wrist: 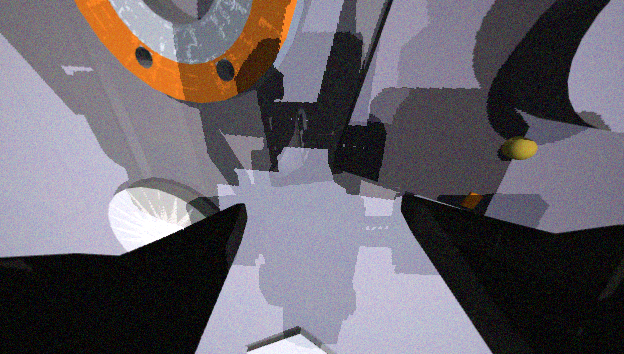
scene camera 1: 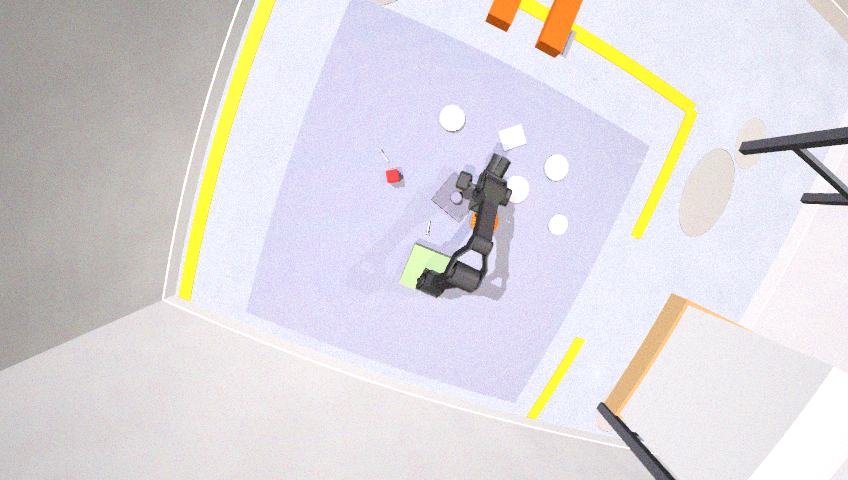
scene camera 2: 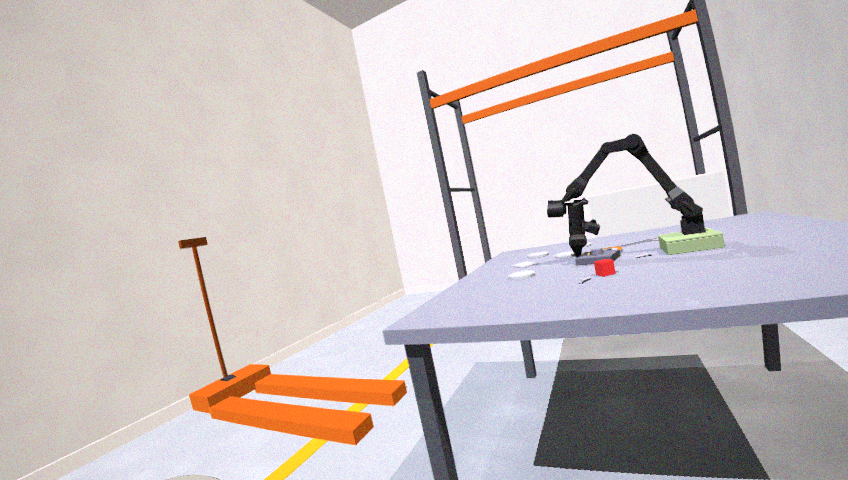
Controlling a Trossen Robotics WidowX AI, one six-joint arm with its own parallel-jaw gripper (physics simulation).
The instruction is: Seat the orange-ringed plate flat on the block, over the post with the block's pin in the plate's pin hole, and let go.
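Places are measured from the arm's base along level axes (x ahead, y left, z up), in millimetres.
Pixels of known places: gripper, between the fingertips: (wrist: 324,206) (scene camera 2: 578,255); arm's base, origin of its link: (scene camera 1: 428,278) (scene camera 2: 694,232).
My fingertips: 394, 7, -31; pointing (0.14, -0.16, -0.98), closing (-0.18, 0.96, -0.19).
Note:
For each thing: its top centre in the pictures, then the offset to it from my fingertips, as dx, dy, dz. "spot": a spot on its surface instead.
- orange-ringed plate, centre of its top: (scene camera 1: 484,221) (scene camera 2: 607,249) -97, -80, -4
- dark grey block, centre of its top: (scene camera 1: 456,197) (scene camera 2: 596,248) -82, +69, +28
- round post, a spot on its surface: (scene camera 1: 456,196) spot: -79, +70, +27
- yellow pin, a spot on its surface: (wrist: 520,148) spot: -52, +63, +15
- white square, a spot on its surface: (wrist: 297,344) spot: +185, +3, -10
- red cube, centre of its top: (scene camera 2: 603,261) (scene camera 1: 392,175) -138, +302, +25
The orange-ringed plate (scene camera 1: 476,222) (scene camera 2: 612,248) (wrist: 167,80) lies beside the block; the arm hides part of it in scene camera 1. Its lower part with two small dark holes shows at the upper left of the wrist view. The dark grey block (scene camera 1: 445,200) (scene camera 2: 596,257) (wrist: 435,145) has a round post (scene camera 1: 456,196) and a yellow pin (wrist: 520,148). The post is at the block's middle, without the plate over it. My gripper (scene camera 2: 577,254) (wrist: 324,206) is open and empty, low near the block and plate. The arm hides its fingertips in scene camera 1.
White discs (scene camera 1: 451,117) (scene camera 1: 556,167) (scene camera 1: 558,224) (scene camera 2: 521,274) (wrist: 145,215) and a white square (scene camera 1: 512,136) (wrist: 297,344) lie around the gripper. A red cube (scene camera 1: 392,176) (scene camera 2: 604,267) and two thin pieces (scene camera 1: 384,155) (scene camera 1: 428,227) lie nearby. The arm stands on a green base (scene camera 1: 421,260) (scene camera 2: 693,242).

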